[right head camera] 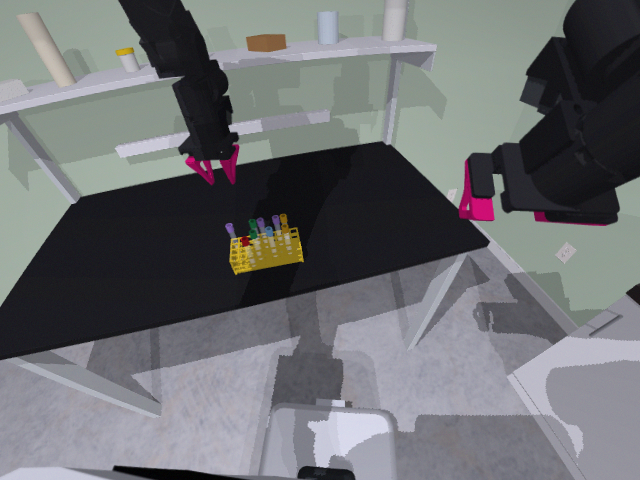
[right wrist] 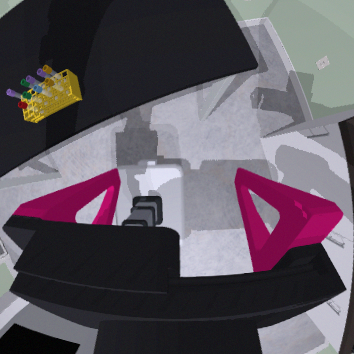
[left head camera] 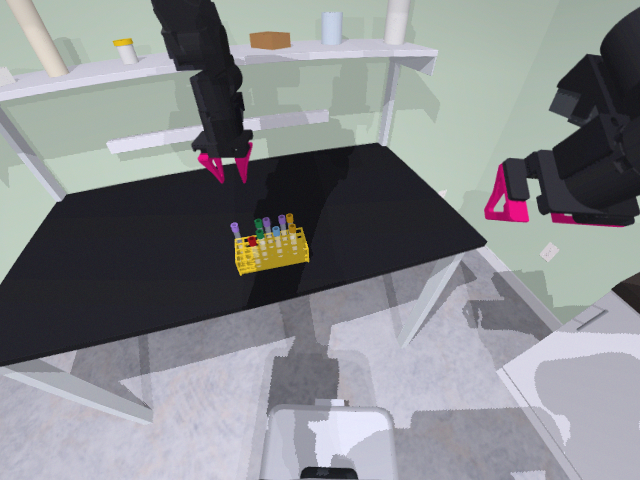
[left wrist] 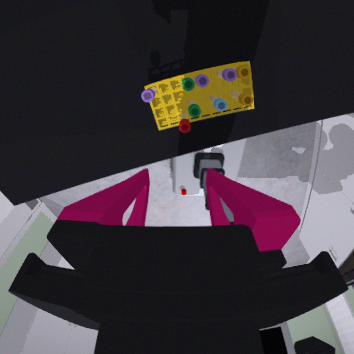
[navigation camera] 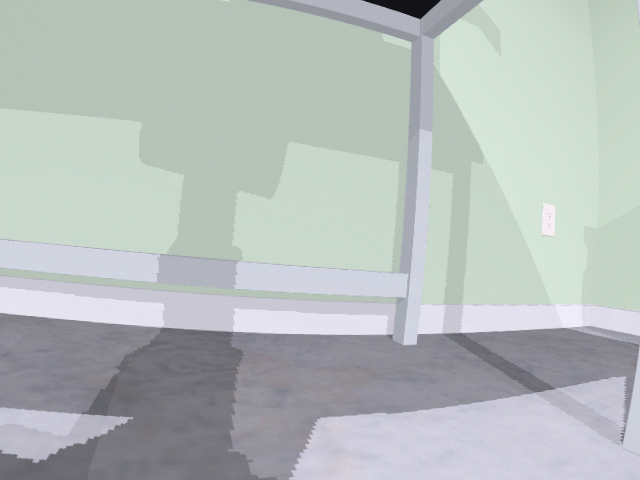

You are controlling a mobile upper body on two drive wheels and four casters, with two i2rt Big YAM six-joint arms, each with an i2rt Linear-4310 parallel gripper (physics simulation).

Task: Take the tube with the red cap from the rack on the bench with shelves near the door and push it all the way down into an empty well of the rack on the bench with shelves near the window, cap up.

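Frame: origin at the left arm's base, x back, y right, z up, level; metres.
Seen in the pictures: left gripper, fingertip midpoint: (right head camera: 223,183) (left head camera: 234,181) (left wrist: 177,174); right gripper, fingertip midpoint: (right head camera: 498,214) (right wrist: 176,174) (left head camera: 519,216).
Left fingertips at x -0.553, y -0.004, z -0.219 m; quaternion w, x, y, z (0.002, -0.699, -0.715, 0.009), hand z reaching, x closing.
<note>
Pixels of each thing's middle, then the offset from my left fingertips to it. "spot": a spot on its surface instead. Level surfaces: height alone.
- tube with the red cap, body centre: (left wrist: 183,117) (left head camera: 255,253) (right head camera: 249,253) (right wrist: 33,108) dx +0.014, dy +0.011, dz -0.213 m
- yellow rack, body centre: (left wrist: 199,93) (left head camera: 272,250) (right head camera: 267,250) (right wrist: 49,96) dx -0.029, dy +0.043, dz -0.248 m
- black bench, surface height: dz -0.277 m
- white shelf, surface height: dz +0.180 m
- brown box, surface spot: (left head camera: 269,40) (right head camera: 264,43) spot: dx -0.469, dy +0.016, dz +0.205 m
- light blue cylinder, surface spot: (right head camera: 328,27) (left head camera: 332,28) spot: dx -0.581, dy +0.207, dz +0.228 m
- yellow-lidded jar, surface spot: (left head camera: 126,51) spot: dx -0.350, dy -0.372, dz +0.212 m
The tube with the red cap (left head camera: 252,241) (right head camera: 245,241) (left wrist: 185,126) (right wrist: 22,105) stands cap up at the near side of the yellow rack (left head camera: 281,259) (right head camera: 273,259) (right wrist: 74,86), among several tubes with purple, green, blue and orange caps. The rack stands on the black bench (left head camera: 155,248) (right head camera: 129,248) (left wrist: 75,130) (right wrist: 175,50). My left gripper (left head camera: 233,181) (right head camera: 222,183) (left wrist: 177,174) is partly open and empty, above the bench behind the rack, apart from the tubes. My right gripper (left head camera: 540,219) (right head camera: 514,219) (right wrist: 176,174) is wide open and empty, off the bench's right end. No second rack shows.
A white shelf (left head camera: 361,47) (right head camera: 361,47) above the bench's back holds a brown box (left head camera: 269,40) (right head camera: 266,42), a light blue cylinder (left head camera: 331,28) (right head camera: 328,27) and a yellow-lidded jar (left head camera: 126,51). A white cabinet (left head camera: 594,372) stands at the lower right.
</note>
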